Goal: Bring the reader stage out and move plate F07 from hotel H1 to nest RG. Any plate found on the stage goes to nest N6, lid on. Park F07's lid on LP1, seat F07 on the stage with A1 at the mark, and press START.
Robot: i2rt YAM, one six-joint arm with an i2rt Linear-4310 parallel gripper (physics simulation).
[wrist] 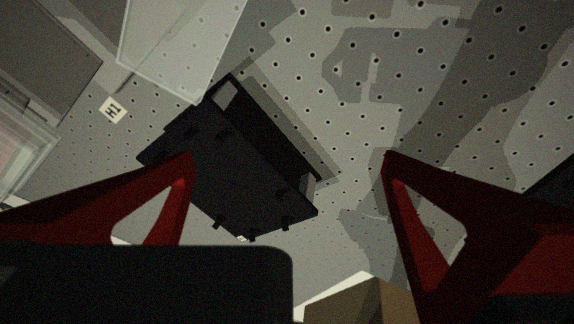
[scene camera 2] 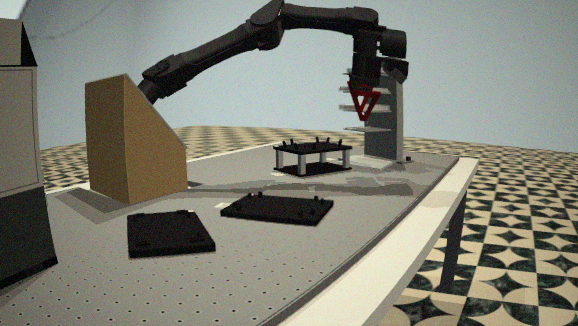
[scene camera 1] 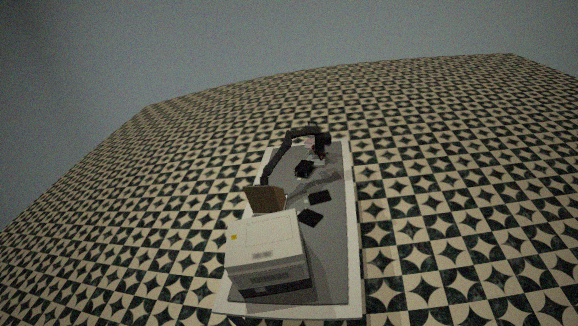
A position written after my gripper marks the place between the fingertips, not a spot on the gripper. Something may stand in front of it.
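Note:
With nothing in its grasp, my gripper [scene camera 2: 360,116] is open; the wrist view shows the gripper [wrist: 288,161] too. A flat black nest [scene camera 2: 179,232] is also visible.

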